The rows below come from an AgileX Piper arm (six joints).
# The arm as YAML. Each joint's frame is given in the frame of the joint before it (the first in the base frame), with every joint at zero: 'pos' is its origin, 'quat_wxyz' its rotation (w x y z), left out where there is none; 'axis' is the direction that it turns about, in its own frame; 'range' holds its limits. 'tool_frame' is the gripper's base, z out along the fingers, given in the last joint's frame.
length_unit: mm
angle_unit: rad
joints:
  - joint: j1
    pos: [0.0, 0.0, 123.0]
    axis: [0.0, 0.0, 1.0]
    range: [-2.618, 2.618]
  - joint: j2
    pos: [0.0, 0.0, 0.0]
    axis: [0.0, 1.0, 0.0]
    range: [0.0, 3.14]
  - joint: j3
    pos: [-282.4, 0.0, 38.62]
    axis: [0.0, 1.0, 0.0]
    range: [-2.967, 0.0]
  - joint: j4
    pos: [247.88, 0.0, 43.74]
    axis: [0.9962, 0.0, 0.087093]
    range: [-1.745, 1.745]
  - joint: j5
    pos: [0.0, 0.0, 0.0]
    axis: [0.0, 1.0, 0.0]
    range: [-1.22, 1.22]
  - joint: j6
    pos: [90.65, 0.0, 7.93]
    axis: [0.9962, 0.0, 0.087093]
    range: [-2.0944, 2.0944]
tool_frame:
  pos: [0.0, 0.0, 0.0]
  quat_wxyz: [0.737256, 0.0, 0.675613, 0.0]
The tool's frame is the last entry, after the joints.
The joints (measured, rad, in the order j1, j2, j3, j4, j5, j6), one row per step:
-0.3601, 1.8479, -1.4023, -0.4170, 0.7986, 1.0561
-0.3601, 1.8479, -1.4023, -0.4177, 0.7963, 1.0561
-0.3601, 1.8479, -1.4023, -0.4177, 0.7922, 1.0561
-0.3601, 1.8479, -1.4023, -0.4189, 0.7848, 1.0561
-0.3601, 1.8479, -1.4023, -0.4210, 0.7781, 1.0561
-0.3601, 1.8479, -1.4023, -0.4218, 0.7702, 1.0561
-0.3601, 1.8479, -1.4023, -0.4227, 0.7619, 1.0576
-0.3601, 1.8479, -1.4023, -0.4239, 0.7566, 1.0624
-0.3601, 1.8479, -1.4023, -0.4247, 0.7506, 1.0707
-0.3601, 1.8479, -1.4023, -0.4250, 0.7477, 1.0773
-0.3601, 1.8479, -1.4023, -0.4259, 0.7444, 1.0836
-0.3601, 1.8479, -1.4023, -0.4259, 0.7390, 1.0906
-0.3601, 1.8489, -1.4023, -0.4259, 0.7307, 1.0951
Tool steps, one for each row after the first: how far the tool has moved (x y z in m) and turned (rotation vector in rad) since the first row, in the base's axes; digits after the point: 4 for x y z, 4 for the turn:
0.0002, -0.0001, 0.0001, -0.0010, -0.0019, 0.0011
0.0005, -0.0001, 0.0002, -0.0018, -0.0056, 0.0027
0.0012, -0.0002, 0.0005, -0.0043, -0.0119, 0.0059
0.0017, -0.0003, 0.0008, -0.0074, -0.0172, 0.0092
0.0024, -0.0004, 0.0010, -0.0095, -0.0241, 0.0125
0.0030, -0.0005, 0.0013, -0.0114, -0.0320, 0.0147
0.0035, -0.0006, 0.0016, -0.0120, -0.0384, 0.0131
0.0040, -0.0006, 0.0018, -0.0111, -0.0471, 0.0087
0.0042, -0.0006, 0.0019, -0.0098, -0.0524, 0.0043
0.0045, -0.0007, 0.0020, -0.0092, -0.0578, 0.0006
0.0049, -0.0007, 0.0022, -0.0079, -0.0656, -0.0032
0.0057, -0.0008, 0.0021, -0.0075, -0.0741, -0.0038

